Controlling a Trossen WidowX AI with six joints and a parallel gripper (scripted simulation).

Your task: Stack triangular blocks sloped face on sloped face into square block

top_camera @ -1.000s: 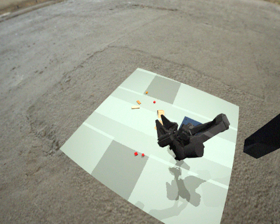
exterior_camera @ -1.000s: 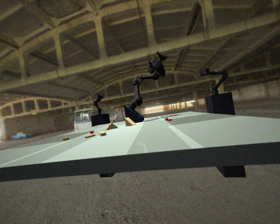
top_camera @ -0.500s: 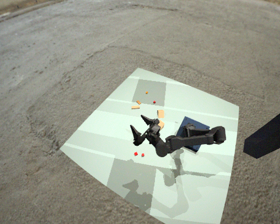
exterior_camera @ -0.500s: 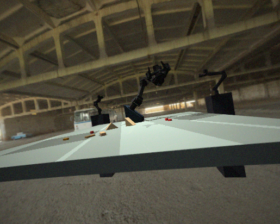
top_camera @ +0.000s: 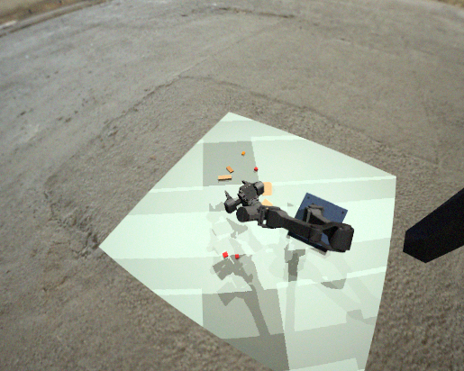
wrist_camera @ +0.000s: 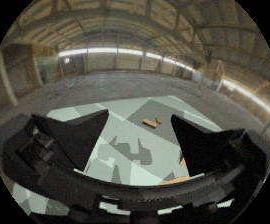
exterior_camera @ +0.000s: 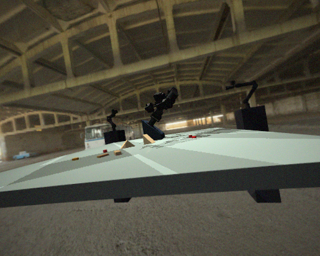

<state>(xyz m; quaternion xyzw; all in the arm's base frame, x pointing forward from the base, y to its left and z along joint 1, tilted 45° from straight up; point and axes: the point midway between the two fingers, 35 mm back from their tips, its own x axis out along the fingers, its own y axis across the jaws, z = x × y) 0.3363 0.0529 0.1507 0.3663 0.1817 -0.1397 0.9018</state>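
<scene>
My gripper tip is 8 cm past the tan triangular block, 22 cm to the left of it and 20 cm above it.
</scene>
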